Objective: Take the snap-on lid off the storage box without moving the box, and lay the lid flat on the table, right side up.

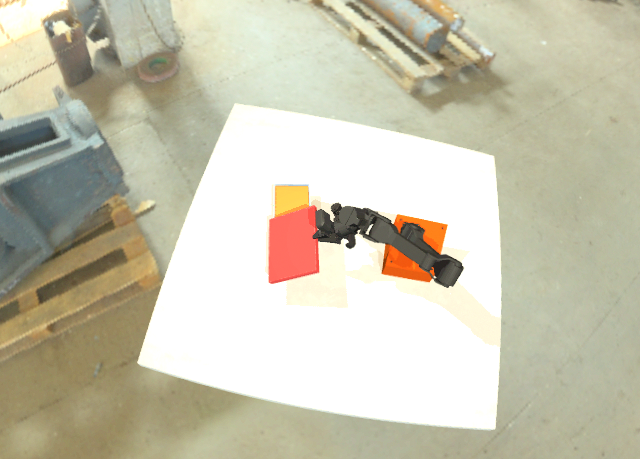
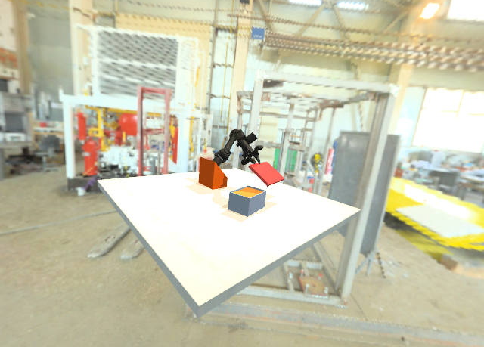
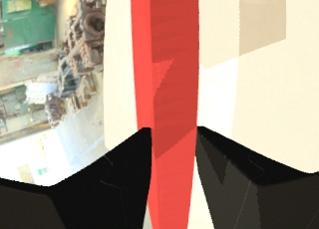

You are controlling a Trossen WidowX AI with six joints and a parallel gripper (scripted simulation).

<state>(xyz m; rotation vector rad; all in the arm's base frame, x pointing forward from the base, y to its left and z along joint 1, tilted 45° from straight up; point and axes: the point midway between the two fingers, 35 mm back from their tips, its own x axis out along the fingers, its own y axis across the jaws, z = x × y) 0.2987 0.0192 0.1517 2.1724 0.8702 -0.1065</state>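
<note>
My gripper tip is now 7 cm short of the red lid, 4 cm above it and 1 cm to the right of it. From my gripper tip the other things lie so: storage box: 20 cm to the right, 18 cm below, 11 cm ahead.
</note>
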